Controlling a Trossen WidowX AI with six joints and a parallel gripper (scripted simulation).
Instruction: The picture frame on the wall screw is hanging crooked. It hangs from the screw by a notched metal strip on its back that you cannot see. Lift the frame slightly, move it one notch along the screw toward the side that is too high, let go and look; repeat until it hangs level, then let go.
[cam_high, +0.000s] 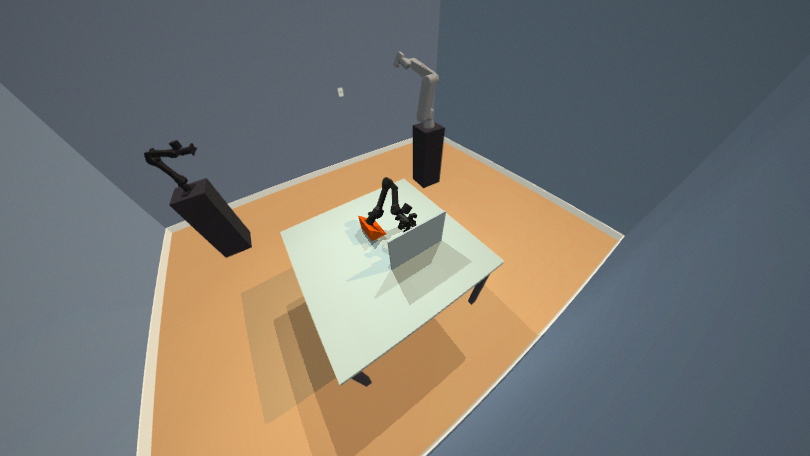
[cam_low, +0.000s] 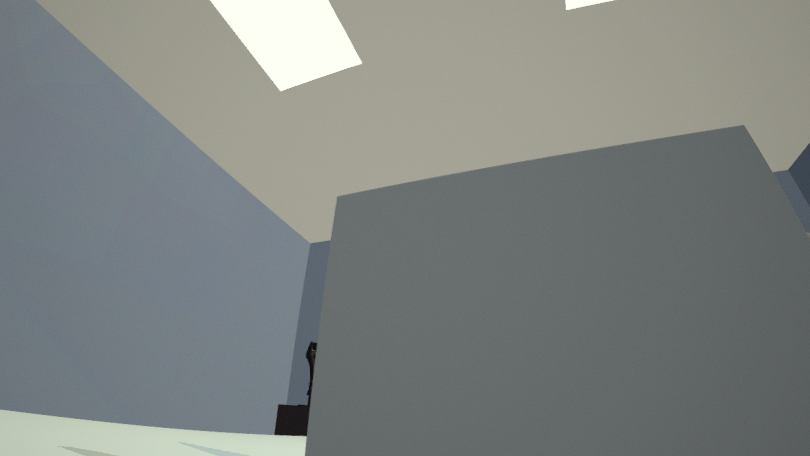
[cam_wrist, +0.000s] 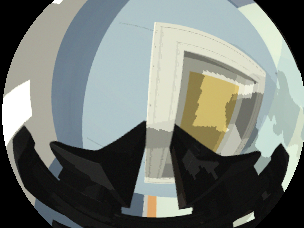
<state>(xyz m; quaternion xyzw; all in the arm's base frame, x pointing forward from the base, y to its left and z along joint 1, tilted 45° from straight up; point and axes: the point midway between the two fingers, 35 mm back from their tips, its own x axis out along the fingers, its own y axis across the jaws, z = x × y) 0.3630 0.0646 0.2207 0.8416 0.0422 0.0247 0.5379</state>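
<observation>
Now: the picture frame 50 mm below my gripper tip and 20 mm to the right of it. Round my gripper tip: wall panel: 70 mm below, 10 mm ahead.
</observation>
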